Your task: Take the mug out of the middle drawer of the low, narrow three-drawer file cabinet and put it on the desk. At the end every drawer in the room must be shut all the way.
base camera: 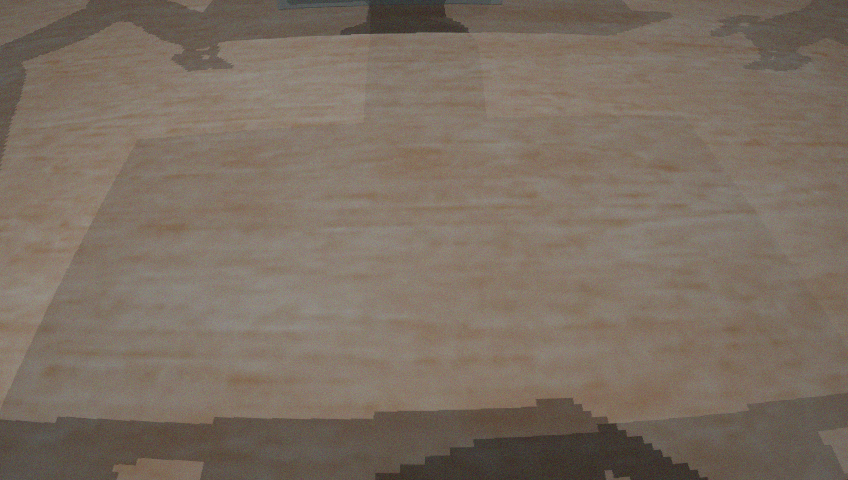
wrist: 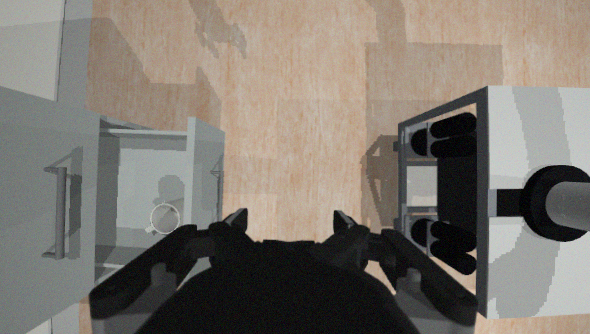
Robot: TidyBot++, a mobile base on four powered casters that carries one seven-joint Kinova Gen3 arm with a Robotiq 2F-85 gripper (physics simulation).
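Places are measured from the arm's base along level axes (x ahead, y down, z left), in centimetres.
Pixels of known places: gripper, fingertip midpoint: [wrist: 290, 218]; arm's base, link origin: [wrist: 565, 203].
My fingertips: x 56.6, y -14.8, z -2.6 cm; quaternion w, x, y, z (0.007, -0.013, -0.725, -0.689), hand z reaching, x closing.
Note:
For each thing: its middle in the pictures, then the offset to it from my fingertips. "spot": a spot on its surface instead. Level surfaces: height alone.
- white mug, body centre: [wrist: 171, 216] dx +34.7, dy +28.0, dz +8.9 cm
- bar handle, surface spot: [wrist: 60, 212] spot: dx +42.5, dy +11.6, dz +3.0 cm
- Wood floor, surface height: dy +54.5 cm
The white mug [wrist: 165, 218] stands upright inside an open drawer [wrist: 206, 172] at the left of the wrist view, toward the drawer's lower part in the picture, with its handle toward the lower left. The drawer sticks out of the grey cabinet [wrist: 30, 150], below a front that has a bar handle [wrist: 60, 212]. Whether that upper front is fully flush cannot be told. My gripper [wrist: 290, 218] is open and empty, to the right of the drawer front in the picture and above the floor. The left finger linkage appears close beside the mug in the picture. The desk does not show.
My own mobile base [wrist: 500, 295], with black casters and the arm's mount, is at the right of the wrist view. Wood floor [wrist: 300, 125] [base camera: 416, 267] lies between base and cabinet. A blue-grey edge [base camera: 476, 1] shows at the base view's top.

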